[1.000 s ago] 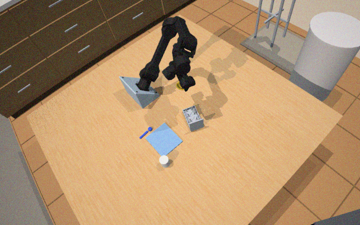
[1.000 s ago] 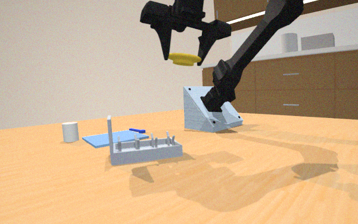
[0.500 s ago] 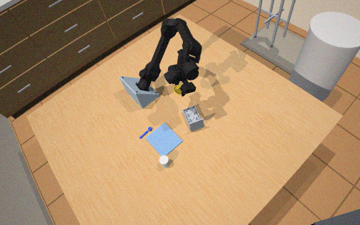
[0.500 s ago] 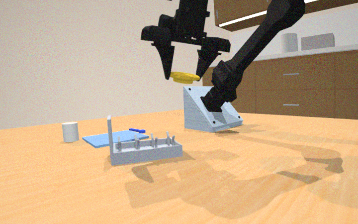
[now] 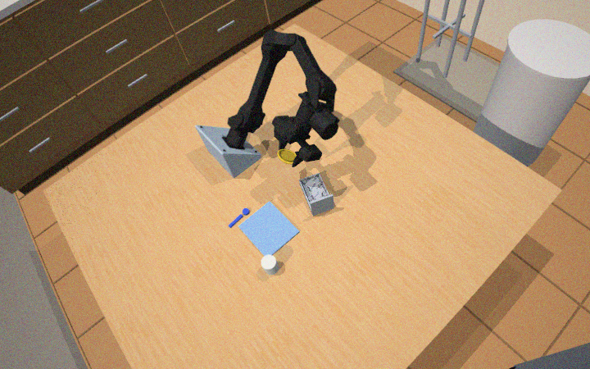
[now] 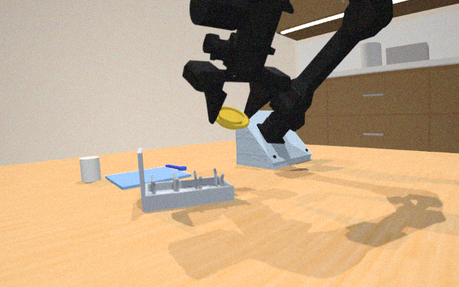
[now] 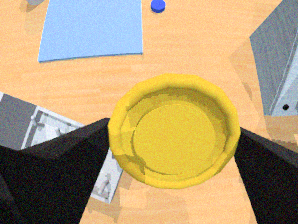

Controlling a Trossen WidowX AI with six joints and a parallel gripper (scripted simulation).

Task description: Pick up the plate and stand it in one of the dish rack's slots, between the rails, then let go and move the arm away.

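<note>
Now: the grey dish rack 10 cm ahead of my gripper tip, 3 cm to the left of it and 9 cm below it. Round my gripper tip: yellow plate 1 cm above; then light blue mat 11 cm ahead, 16 cm to the right, 11 cm below; then blue spoon 2 cm ahead, 21 cm to the right, 11 cm below.
</note>
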